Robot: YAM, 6 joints.
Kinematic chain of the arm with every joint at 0, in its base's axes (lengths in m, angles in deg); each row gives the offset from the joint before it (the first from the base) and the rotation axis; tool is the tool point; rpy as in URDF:
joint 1: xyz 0 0 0.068 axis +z
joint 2: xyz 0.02 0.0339 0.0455 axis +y
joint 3: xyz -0.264 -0.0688 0 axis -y
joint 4: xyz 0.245 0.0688 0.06 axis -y
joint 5: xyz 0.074 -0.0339 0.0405 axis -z
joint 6: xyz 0.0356 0 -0.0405 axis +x
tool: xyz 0 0 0 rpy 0 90 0
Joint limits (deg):
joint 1: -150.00..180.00
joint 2: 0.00..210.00
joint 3: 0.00..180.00
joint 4: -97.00..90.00
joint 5: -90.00..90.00
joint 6: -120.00..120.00
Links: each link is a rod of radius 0.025 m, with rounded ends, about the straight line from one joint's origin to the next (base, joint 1, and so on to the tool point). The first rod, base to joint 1, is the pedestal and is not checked.
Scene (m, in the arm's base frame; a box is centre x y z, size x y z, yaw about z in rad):
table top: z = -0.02
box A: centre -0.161 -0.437 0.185 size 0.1 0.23 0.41 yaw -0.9
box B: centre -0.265 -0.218 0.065 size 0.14 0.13 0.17 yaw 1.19
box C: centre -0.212 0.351 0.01 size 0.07 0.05 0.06 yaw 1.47
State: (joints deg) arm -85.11 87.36 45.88 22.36 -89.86 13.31
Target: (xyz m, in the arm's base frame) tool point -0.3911 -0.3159 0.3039
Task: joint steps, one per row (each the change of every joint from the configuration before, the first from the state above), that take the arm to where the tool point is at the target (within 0.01 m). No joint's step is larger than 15 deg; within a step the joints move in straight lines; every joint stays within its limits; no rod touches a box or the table.
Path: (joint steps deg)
1: 0.74 -3.08 0.52 1.77 10.25 9.40
2: 0.74 -3.08 0.53 1.77 10.24 9.39
3: 0.74 -3.09 0.52 1.77 10.25 9.40
4: -7.13 1.71 12.82 -6.08 5.20 0.65
5: -7.13 1.70 12.83 -6.09 5.20 0.66
6: -7.13 1.71 12.83 -6.09 5.20 0.65
7: -7.13 1.70 12.82 -6.08 5.21 0.66
8: -11.17 13.00 0.95 8.33 -11.07 -10.27
9: -11.17 13.00 0.96 8.34 -11.07 -10.27
10: -11.17 13.00 0.95 8.33 -11.07 -10.27

